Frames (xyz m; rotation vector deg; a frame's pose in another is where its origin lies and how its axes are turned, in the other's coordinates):
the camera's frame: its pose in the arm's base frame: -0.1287 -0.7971 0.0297 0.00 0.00 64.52
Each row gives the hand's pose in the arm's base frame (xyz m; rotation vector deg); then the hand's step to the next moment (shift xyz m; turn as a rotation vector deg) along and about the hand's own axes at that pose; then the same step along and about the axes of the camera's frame.
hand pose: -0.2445 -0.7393 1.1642 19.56 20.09 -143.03
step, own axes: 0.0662 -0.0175 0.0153 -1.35 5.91 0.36
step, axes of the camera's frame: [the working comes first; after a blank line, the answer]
step, axes of the arm's base frame: -0.0653 -0.0254 -0.0038 4.48 -4.10 -0.25

-0.0510 0.0480 -0.0038 -1.77 -5.80 -0.25
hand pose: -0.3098 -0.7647 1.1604 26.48 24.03 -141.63
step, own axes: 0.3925 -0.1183 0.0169 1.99 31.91 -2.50
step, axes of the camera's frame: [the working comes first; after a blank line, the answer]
step, axes of the arm's base frame: -0.3764 -0.1053 -0.1247 18.05 -24.88 -9.13

-0.2570 0.2945 -0.1247 -14.70 -27.00 -9.13
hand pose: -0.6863 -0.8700 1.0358 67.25 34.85 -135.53
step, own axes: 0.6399 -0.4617 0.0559 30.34 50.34 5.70
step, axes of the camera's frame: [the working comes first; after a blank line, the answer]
step, axes of the arm's base frame: -0.6415 0.2288 -0.4024 7.46 -49.50 -31.33

-0.0694 0.6775 -0.4024 -41.48 -28.03 -31.33
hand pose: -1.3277 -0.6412 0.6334 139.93 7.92 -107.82
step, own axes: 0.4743 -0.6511 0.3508 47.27 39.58 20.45
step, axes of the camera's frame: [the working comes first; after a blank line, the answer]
step, axes of the arm's base frame: -0.2855 0.6306 -0.5411 -3.57 -39.62 -51.35

0.4464 0.5290 -0.5411 -37.30 -13.82 -51.35
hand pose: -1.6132 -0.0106 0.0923 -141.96 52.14 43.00
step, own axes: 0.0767 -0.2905 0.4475 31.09 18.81 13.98
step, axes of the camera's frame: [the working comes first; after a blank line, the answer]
step, axes of the arm's base frame: 0.0925 0.4048 -0.3436 2.39 -20.65 -32.92

0.4052 0.0907 -0.3436 -17.61 -11.04 -32.92
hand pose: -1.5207 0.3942 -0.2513 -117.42 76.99 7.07
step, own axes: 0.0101 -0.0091 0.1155 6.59 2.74 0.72
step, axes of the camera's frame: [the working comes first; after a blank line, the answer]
step, axes of the arm's base frame: 0.0439 0.0612 -0.0886 0.94 -5.38 -4.65

0.0741 -0.0133 -0.0886 -4.45 -3.17 -4.65
